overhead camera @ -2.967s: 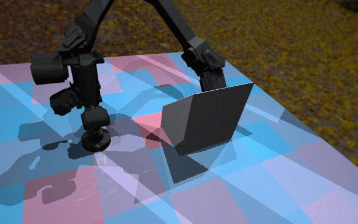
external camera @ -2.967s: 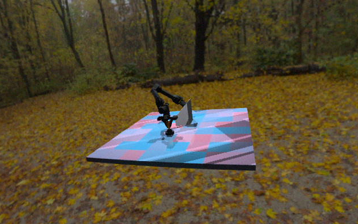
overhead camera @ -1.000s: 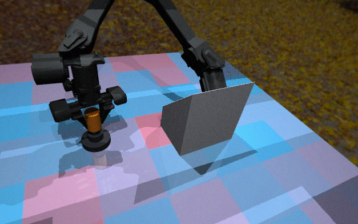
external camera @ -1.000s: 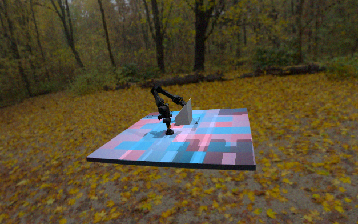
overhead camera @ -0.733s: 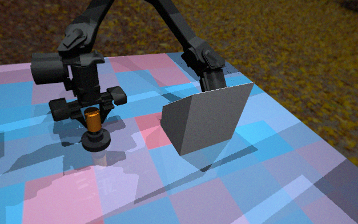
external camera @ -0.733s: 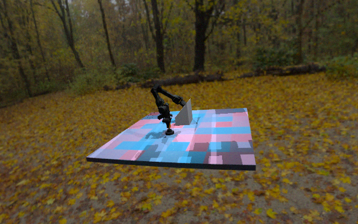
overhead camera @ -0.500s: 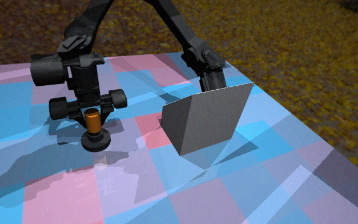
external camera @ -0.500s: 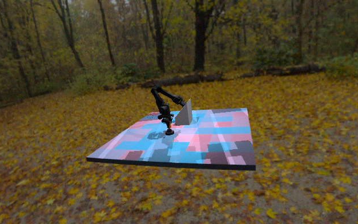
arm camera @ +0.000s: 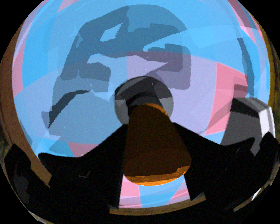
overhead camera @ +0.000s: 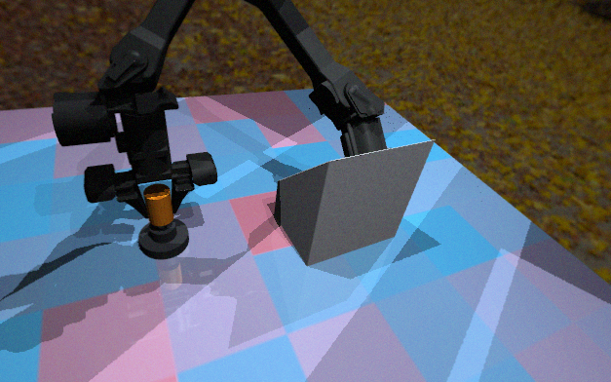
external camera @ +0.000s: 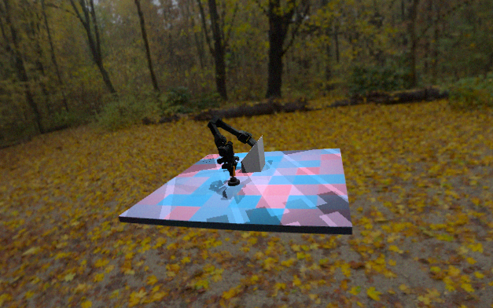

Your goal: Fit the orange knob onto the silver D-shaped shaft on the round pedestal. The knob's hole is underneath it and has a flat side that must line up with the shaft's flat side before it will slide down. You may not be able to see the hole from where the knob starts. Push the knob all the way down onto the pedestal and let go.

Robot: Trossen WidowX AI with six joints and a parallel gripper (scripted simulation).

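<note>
The orange knob lies 3 cm above my gripper tip. Round my gripper tip: round pedestal (4 cm below).
</note>
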